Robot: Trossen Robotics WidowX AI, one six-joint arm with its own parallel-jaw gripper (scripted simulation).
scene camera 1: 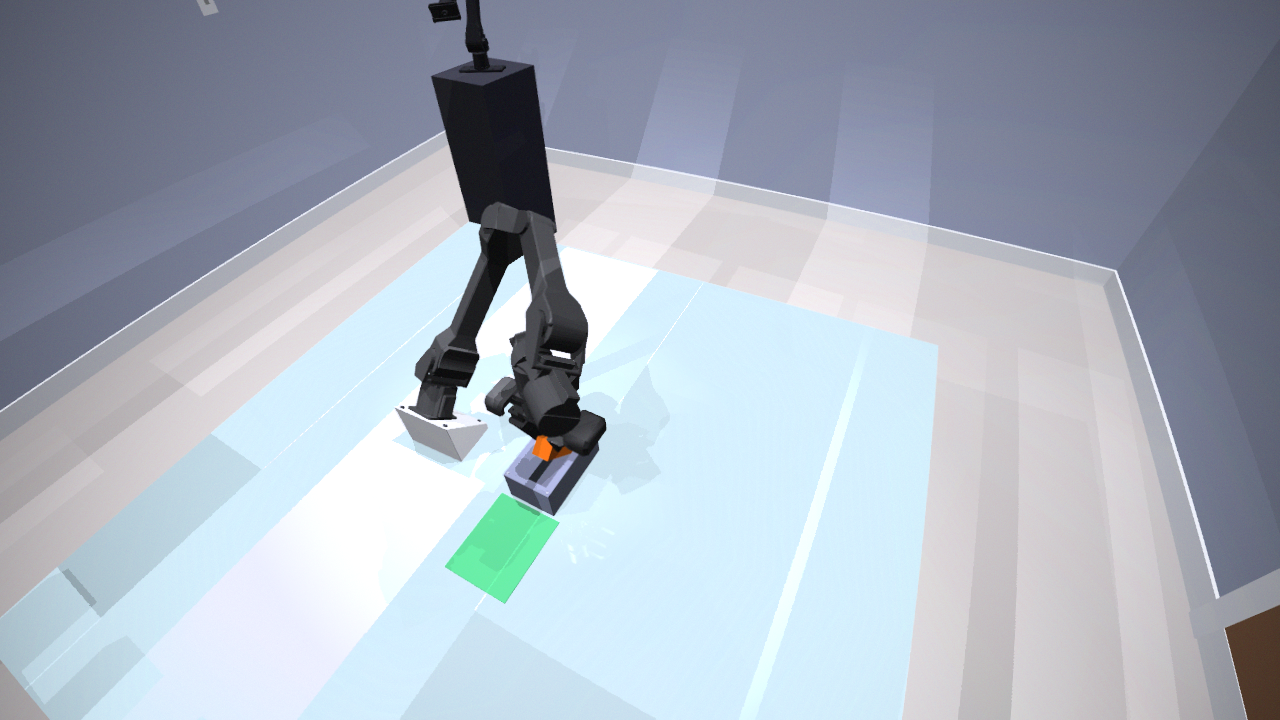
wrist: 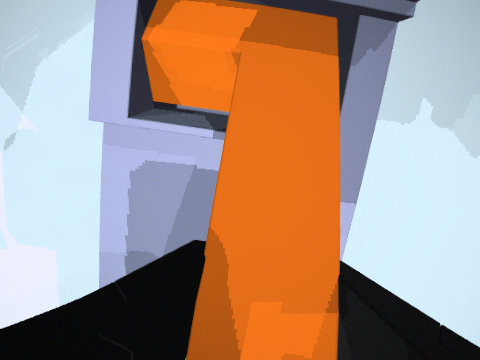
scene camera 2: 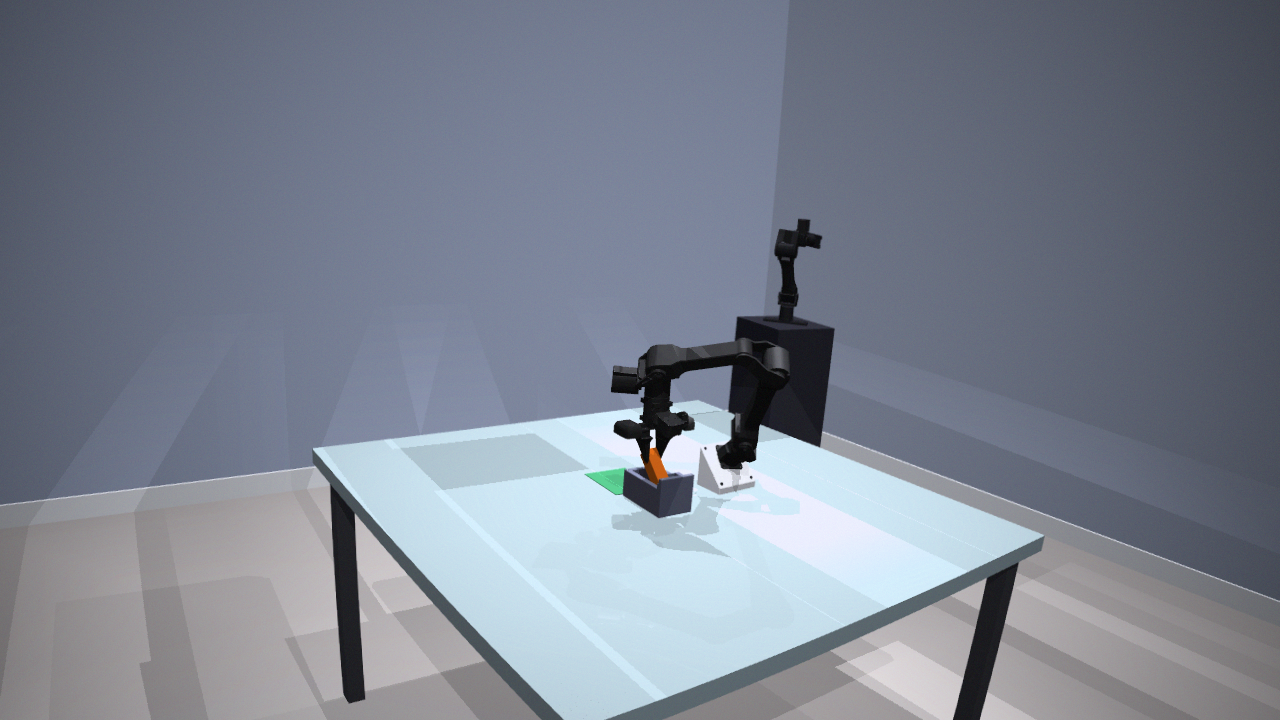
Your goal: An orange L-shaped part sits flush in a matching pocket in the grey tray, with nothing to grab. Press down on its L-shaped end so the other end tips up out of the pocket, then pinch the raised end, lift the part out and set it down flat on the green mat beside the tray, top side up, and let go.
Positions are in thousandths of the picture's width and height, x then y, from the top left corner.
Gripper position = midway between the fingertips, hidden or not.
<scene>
My gripper shows in scene camera 1 (431,620), in the wrist view (551,743) and in scene camera 2 (510,641).
</scene>
